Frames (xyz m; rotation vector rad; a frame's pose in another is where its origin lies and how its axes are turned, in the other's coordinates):
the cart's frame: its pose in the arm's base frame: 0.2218 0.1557 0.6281 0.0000 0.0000 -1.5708
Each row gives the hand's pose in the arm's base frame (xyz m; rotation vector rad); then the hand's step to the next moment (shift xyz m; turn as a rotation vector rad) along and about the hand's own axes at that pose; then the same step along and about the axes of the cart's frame.
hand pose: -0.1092 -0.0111 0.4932 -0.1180 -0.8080 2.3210
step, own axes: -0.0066 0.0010 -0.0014 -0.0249 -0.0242 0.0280
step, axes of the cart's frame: 0.0040 0.0049 -0.0025 0.0159 0.0249 0.0334
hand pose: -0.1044 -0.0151 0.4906 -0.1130 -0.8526 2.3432
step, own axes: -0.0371 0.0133 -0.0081 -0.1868 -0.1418 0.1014
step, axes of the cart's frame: 0.0254 0.0246 -0.0192 0.0829 0.1961 0.1413
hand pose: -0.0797 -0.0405 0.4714 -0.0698 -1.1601 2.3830
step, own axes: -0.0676 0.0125 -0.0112 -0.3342 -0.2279 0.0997
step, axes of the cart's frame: 0.0284 0.0573 -0.0275 0.1023 0.3609 0.1812
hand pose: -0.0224 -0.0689 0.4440 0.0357 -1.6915 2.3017
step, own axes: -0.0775 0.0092 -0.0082 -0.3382 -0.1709 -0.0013
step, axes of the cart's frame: 0.0112 0.0733 -0.0256 0.0239 0.3658 0.0958
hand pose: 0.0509 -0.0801 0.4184 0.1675 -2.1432 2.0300
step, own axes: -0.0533 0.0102 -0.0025 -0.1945 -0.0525 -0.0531
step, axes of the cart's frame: -0.0007 0.0501 -0.0211 -0.0412 0.2038 0.0129
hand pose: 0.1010 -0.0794 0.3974 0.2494 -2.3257 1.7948
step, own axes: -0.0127 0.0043 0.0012 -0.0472 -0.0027 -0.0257
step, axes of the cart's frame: -0.0001 0.0112 -0.0075 -0.0249 0.0476 -0.0031
